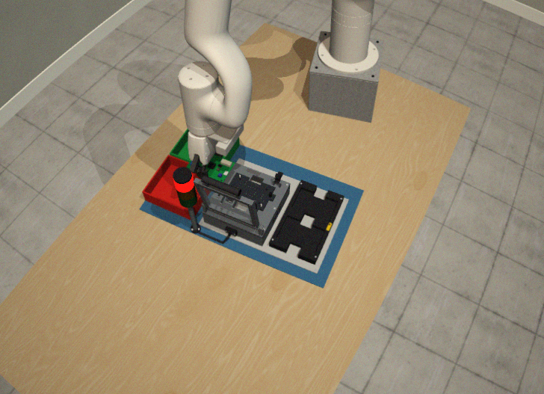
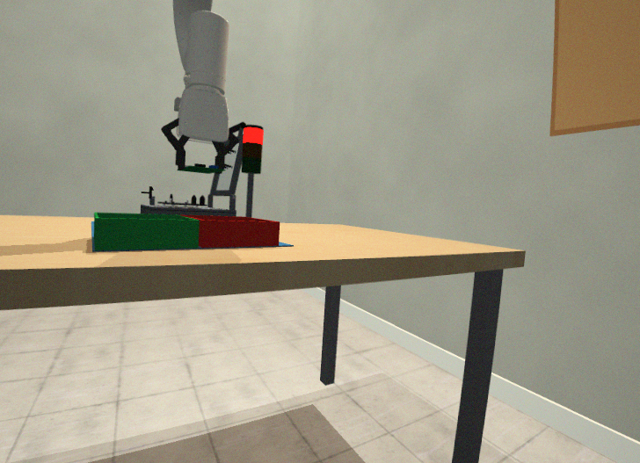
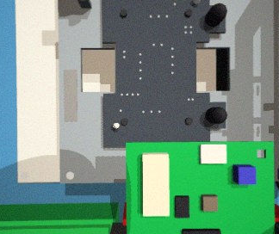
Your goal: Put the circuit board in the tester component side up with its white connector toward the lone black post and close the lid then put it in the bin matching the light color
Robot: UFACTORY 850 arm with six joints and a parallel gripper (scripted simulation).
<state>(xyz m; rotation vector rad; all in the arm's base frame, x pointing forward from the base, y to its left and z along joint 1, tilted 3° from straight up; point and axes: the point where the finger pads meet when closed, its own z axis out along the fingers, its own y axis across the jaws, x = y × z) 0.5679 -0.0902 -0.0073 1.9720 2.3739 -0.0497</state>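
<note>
My hand is 140 mm above the red bin, 90 mm to the left of it and 50 mm short of it. Round my hand: green circuit board (10 mm below); clear lid (120 mm to the left, 80 mm ahead, 30 mm above); latch hook (140 mm to the left, 110 mm behind, 60 mm below).
</note>
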